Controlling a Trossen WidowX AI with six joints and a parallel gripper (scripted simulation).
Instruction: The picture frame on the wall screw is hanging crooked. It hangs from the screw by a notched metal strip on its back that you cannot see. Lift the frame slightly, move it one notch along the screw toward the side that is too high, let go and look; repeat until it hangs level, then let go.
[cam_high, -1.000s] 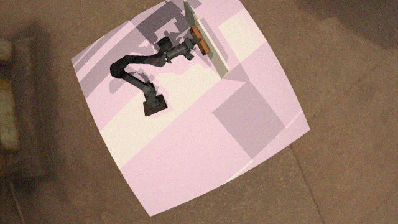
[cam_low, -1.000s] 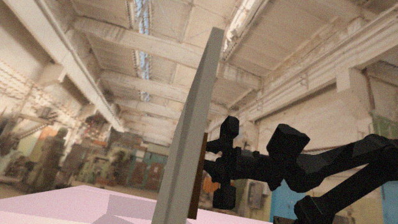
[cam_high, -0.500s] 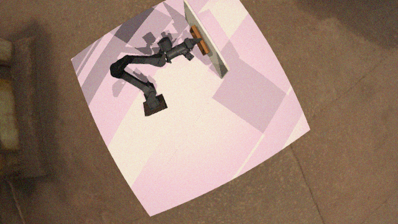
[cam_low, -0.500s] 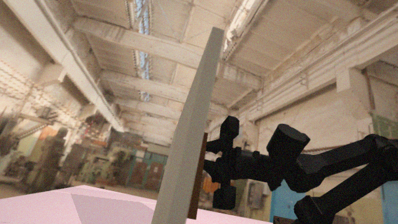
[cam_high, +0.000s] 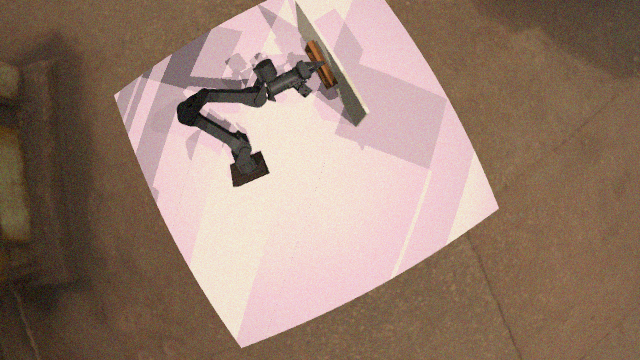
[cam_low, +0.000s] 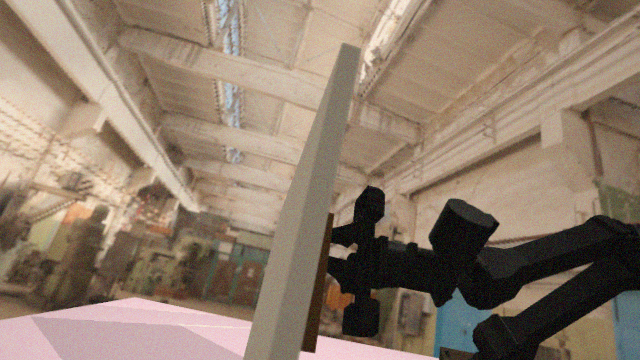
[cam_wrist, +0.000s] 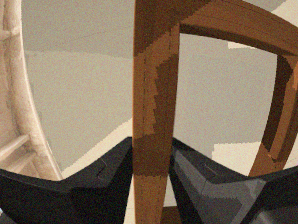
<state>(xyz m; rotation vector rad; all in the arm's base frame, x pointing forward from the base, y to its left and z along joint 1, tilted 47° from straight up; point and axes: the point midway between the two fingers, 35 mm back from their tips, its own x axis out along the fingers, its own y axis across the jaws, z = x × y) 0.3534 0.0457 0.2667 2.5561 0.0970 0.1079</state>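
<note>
Now: the brown wooden picture frame 1 cm to the left of my gripper tip and 5 cm below it. Also, from my gripper tip: grey wall panel: 2 cm ahead, 1 cm to the left, 6 cm below.
</note>
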